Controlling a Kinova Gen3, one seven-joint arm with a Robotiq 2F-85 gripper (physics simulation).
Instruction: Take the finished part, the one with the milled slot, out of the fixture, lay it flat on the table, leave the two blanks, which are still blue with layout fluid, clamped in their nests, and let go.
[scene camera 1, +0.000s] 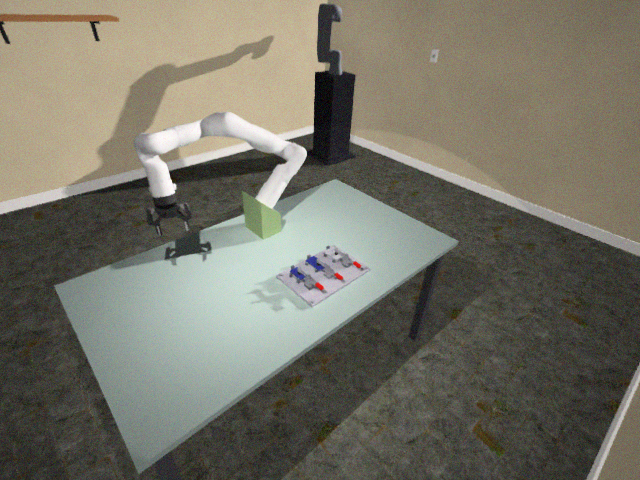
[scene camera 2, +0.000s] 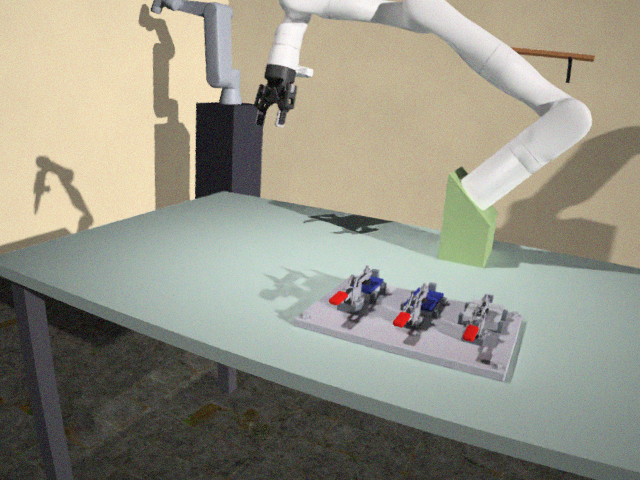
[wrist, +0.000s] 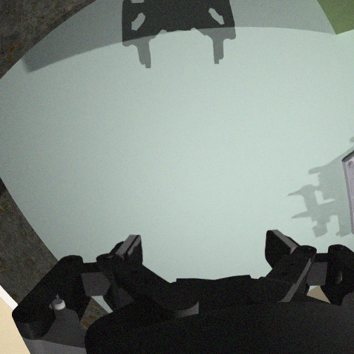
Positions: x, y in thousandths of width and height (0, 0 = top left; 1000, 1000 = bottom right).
Scene:
My gripper shows in scene camera 1 (273, 484), in scene camera 2 (420, 264) and in the wrist view (578, 699).

